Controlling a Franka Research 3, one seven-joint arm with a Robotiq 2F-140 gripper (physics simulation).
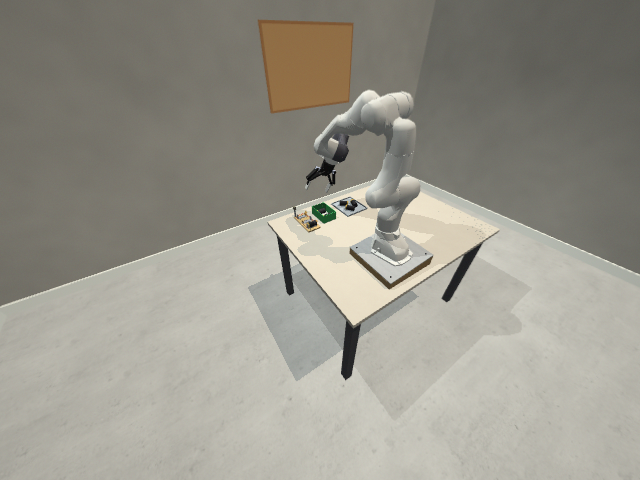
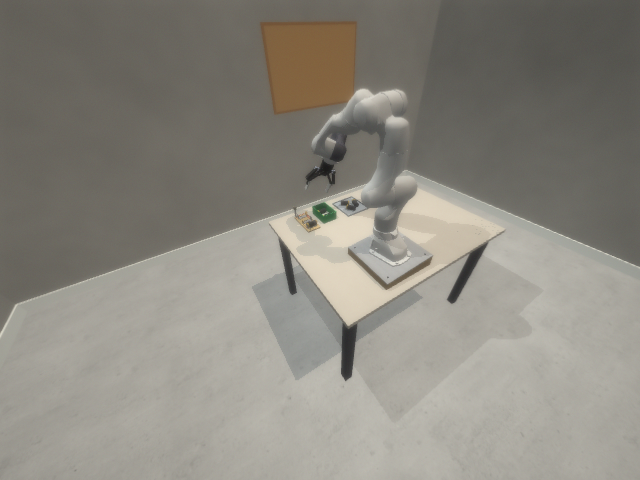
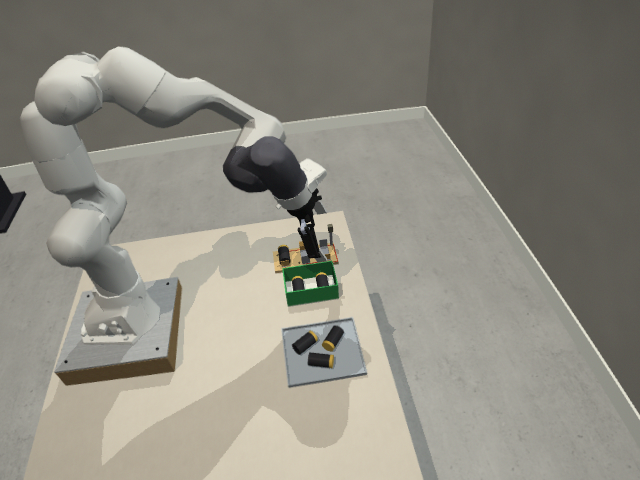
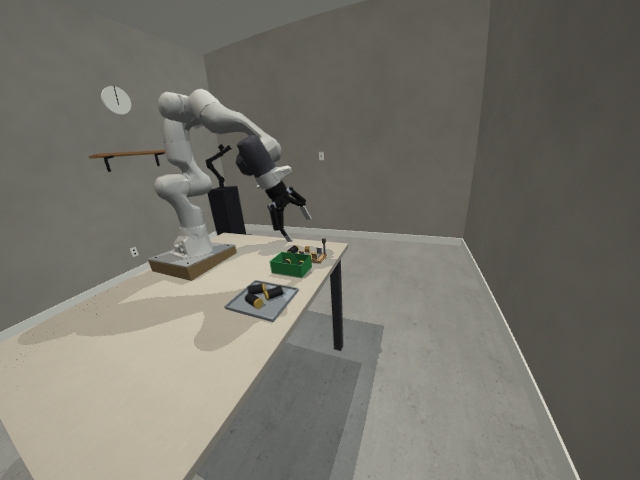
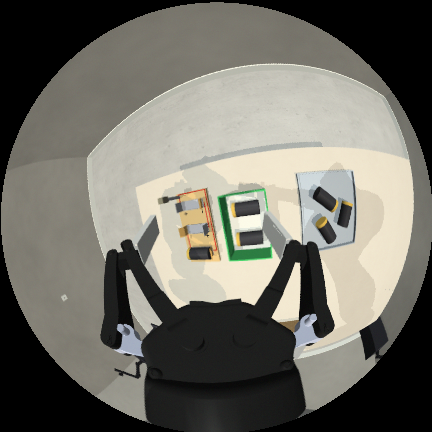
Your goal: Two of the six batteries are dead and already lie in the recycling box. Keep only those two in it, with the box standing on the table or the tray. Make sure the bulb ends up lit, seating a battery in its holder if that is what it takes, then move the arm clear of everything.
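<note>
My gripper [image 4: 298, 226] [image 5: 210, 221] [image 1: 317, 188] is open and empty, high above the wooden circuit board [image 5: 197, 217] and the green box. A black battery [image 5: 199, 253] [image 3: 283, 254] lies across the board's end nearest the robot base. Two grey holders [image 5: 190, 205] [image 5: 196, 228] on the board look empty. The bulb [image 5: 163, 200] [image 3: 330, 227] [image 4: 324, 240] on its post looks dark. The green box [image 3: 312, 295] [image 4: 291, 267] stands on the table with two batteries [image 5: 246, 208] [image 5: 249, 238] in it. Three batteries [image 5: 325, 198] [image 5: 345, 214] [image 5: 326, 230] lie on the grey tray [image 3: 299, 374].
The box stands between the board and the tray, close beside the board. The bulb post rises near the table's corner. The robot base plate [image 3: 168, 310] is on the table. A black pedestal [image 4: 226, 209] stands on the floor behind the table.
</note>
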